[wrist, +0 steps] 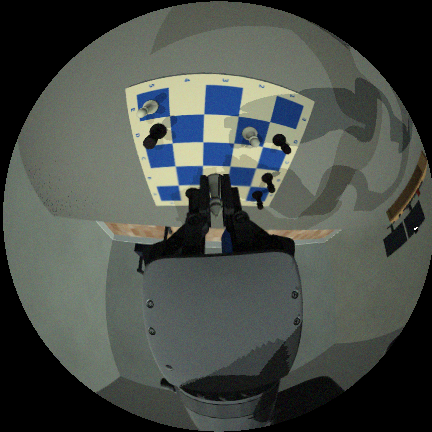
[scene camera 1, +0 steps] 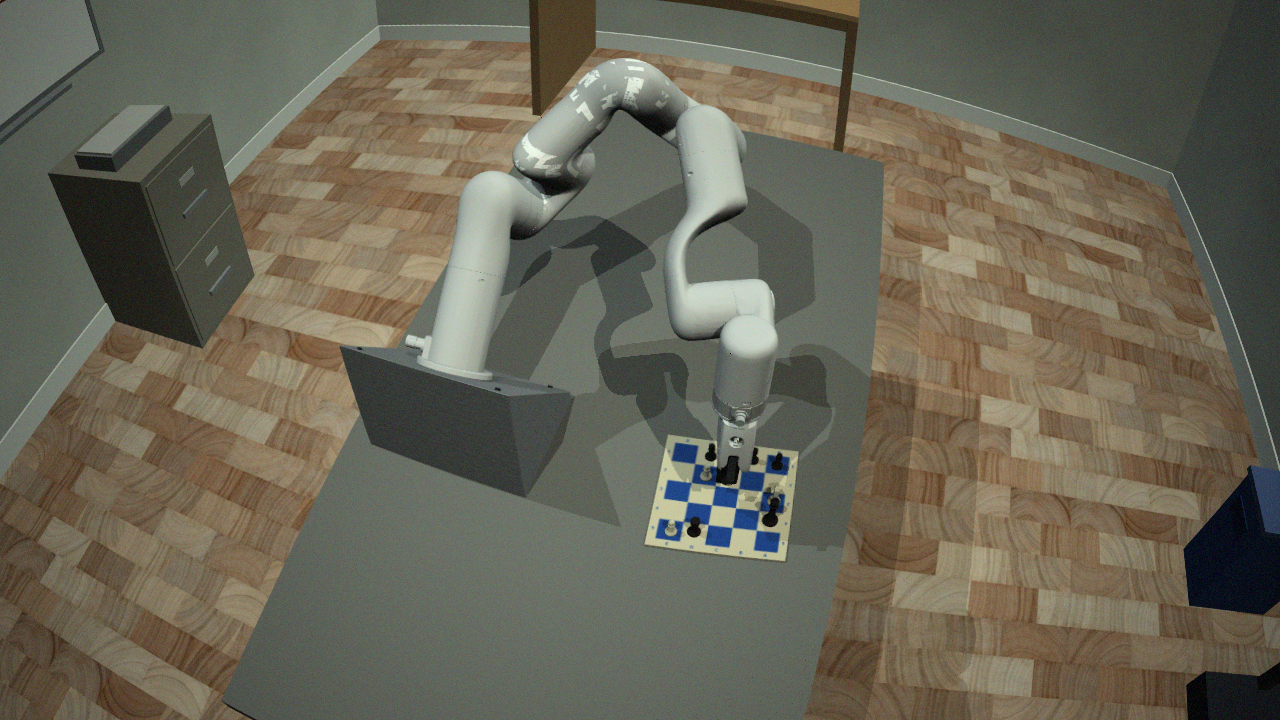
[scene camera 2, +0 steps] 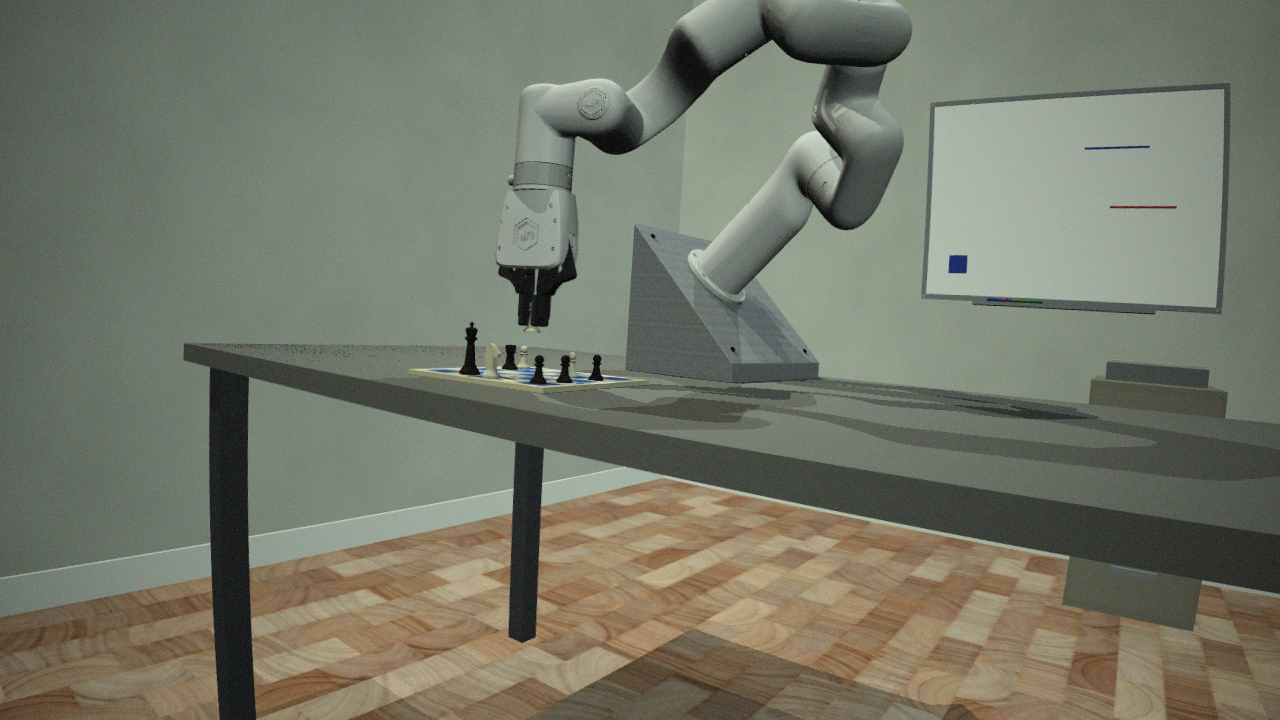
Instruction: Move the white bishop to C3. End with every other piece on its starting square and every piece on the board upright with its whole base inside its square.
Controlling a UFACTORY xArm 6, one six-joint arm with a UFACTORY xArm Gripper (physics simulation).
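Where they show: gripper, fingertip midpoint: (wrist: 214, 184) (scene camera 1: 726, 477) (scene camera 2: 533, 326); arm's base, origin of the base link: (scene camera 1: 453, 371) (scene camera 2: 715, 278).
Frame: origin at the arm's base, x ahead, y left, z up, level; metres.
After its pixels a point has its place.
My gripper (scene camera 1: 729, 479) @[x 0.430, y -0.035, z -0.098 m] (scene camera 2: 533, 320) @[x 0.430, y -0.035, z -0.098 m] (wrist: 214, 184) @[x 0.430, y -0.035, z -0.098 m] is shut on the white bishop (scene camera 2: 531, 330) @[x 0.440, y -0.028, z -0.104 m] (wrist: 215, 194) @[x 0.428, y -0.035, z -0.084 m]. The bishop hangs roughly upright, its base below the fingertips and well above the board (scene camera 1: 716, 551) @[x 0.437, y -0.134, z -0.160 m] (scene camera 2: 547, 388) @[x 0.534, y 0.082, z -0.162 m] (wrist: 131, 95) @[x 0.341, y -0.132, z -0.160 m]. C3 is the blue centre square (scene camera 1: 725, 497) @[x 0.434, y -0.030, z -0.160 m] (wrist: 217, 154) @[x 0.434, y -0.029, z -0.160 m], with no piece on it. The white knight (scene camera 1: 775, 490) @[x 0.510, y -0.029, z -0.123 m] (scene camera 2: 492, 360) @[x 0.515, y -0.020, z -0.140 m] stands on A3 and the black king (scene camera 1: 771, 514) @[x 0.510, y -0.068, z -0.135 m] (scene camera 2: 470, 351) @[x 0.514, y -0.059, z -0.133 m] on A4. The fingers hide the knight in the wrist view.
A white pawn (scene camera 1: 670, 529) @[x 0.362, y -0.114, z -0.147 m] (wrist: 149, 107) @[x 0.361, y -0.105, z -0.147 m] stands on E5, the black rook (scene camera 1: 694, 527) @[x 0.397, y -0.110, z -0.137 m] (wrist: 158, 132) @[x 0.394, y -0.098, z -0.148 m] on D5, another white pawn (scene camera 1: 706, 473) @[x 0.397, y 0.002, z -0.147 m] (wrist: 250, 135) @[x 0.394, y 0.003, z -0.145 m] on D2. Black pawns stand on D1 (wrist: 280, 142) @[x 0.396, y 0.043, z -0.147 m], B1 (wrist: 268, 181) @[x 0.464, y 0.049, z -0.146 m] and A1 (wrist: 257, 198) @[x 0.506, y 0.045, z -0.147 m]. All look upright.
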